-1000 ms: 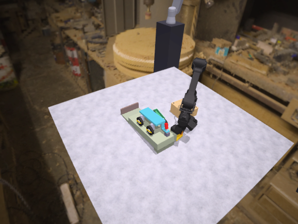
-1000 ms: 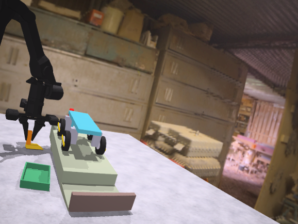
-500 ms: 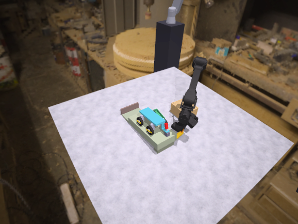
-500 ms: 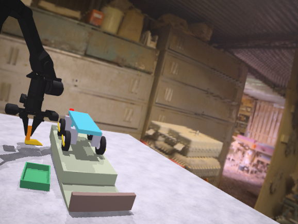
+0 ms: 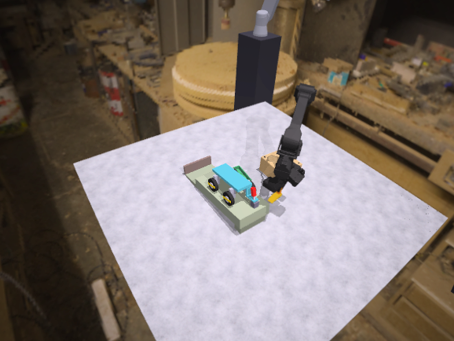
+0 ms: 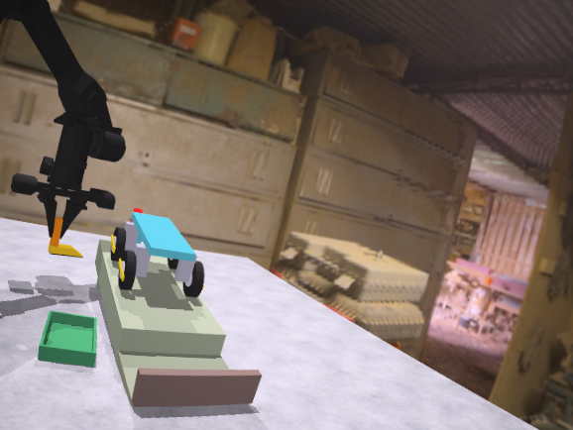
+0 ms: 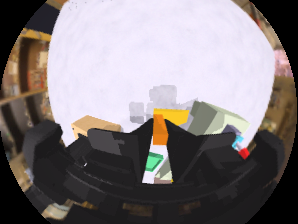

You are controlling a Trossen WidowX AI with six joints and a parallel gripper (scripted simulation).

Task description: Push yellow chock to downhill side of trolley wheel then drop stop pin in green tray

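My gripper tip is 150 mm short of the blue trolley, 140 mm to the left of it and 30 mm below it. Round my gripper tip: pale green ramp 150 mm ahead, 140 mm to the right, 40 mm below; then yellow chock 20 mm ahead, 10 mm below; then red-headed stop pin 140 mm ahead, 20 mm to the right, 40 mm above.
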